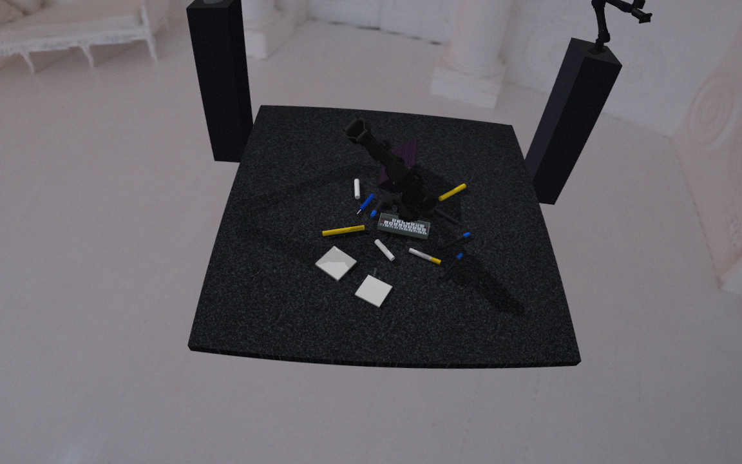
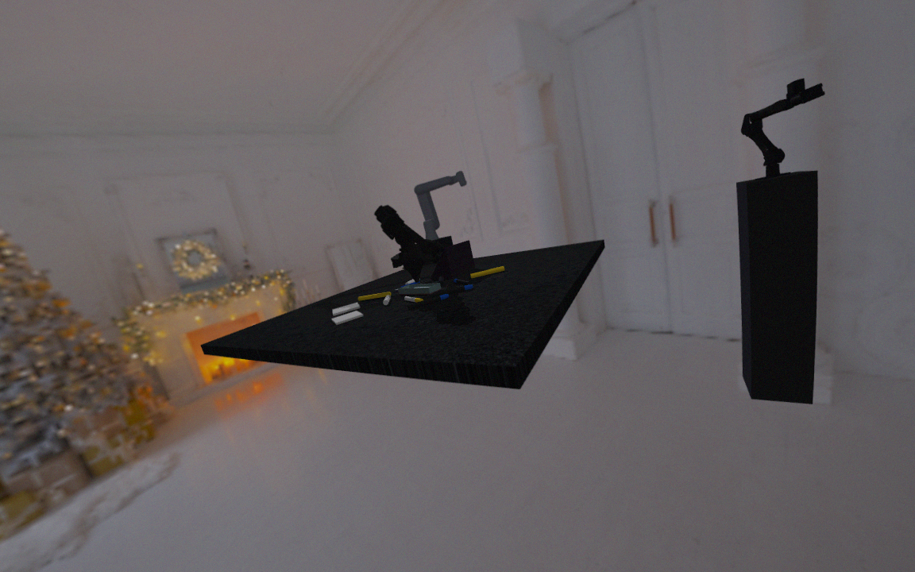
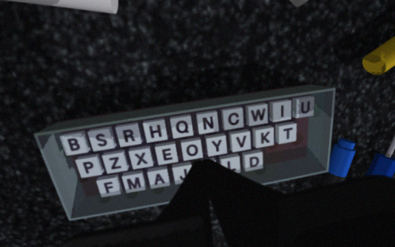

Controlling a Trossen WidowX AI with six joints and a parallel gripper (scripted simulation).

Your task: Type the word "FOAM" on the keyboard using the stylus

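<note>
My gripper tip is 80 mm past the stylus, 160 mm to the left of it and 30 mm above it.
</note>
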